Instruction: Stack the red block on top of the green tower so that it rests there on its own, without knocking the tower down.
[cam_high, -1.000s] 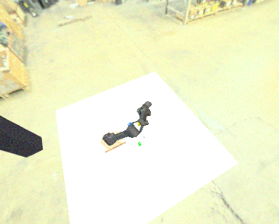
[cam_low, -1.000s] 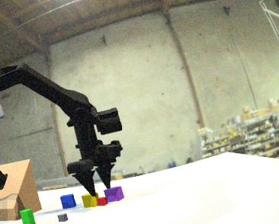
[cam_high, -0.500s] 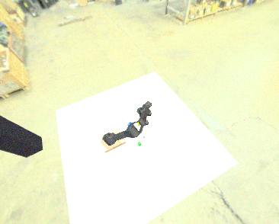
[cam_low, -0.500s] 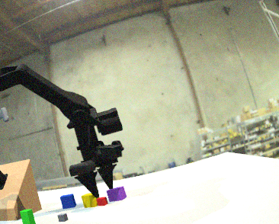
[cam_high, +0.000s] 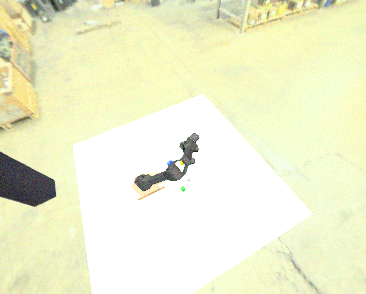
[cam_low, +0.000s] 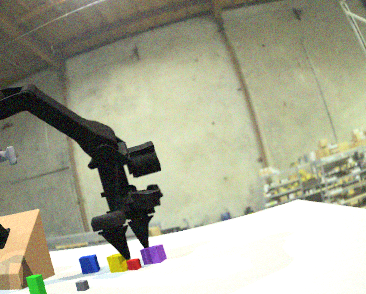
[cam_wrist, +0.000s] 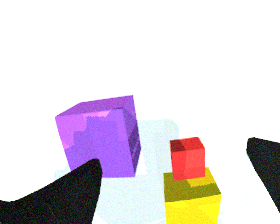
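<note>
Right now the red block is 1 cm behind my gripper tip, 1 cm to the right of it and 2 cm below it. Round my gripper tip: blue block: 14 cm behind, 3 cm to the left, 1 cm below; then purple block: 2 cm ahead, 4 cm to the left, 2 cm below; then yellow block: 5 cm behind, 1 cm below.
</note>
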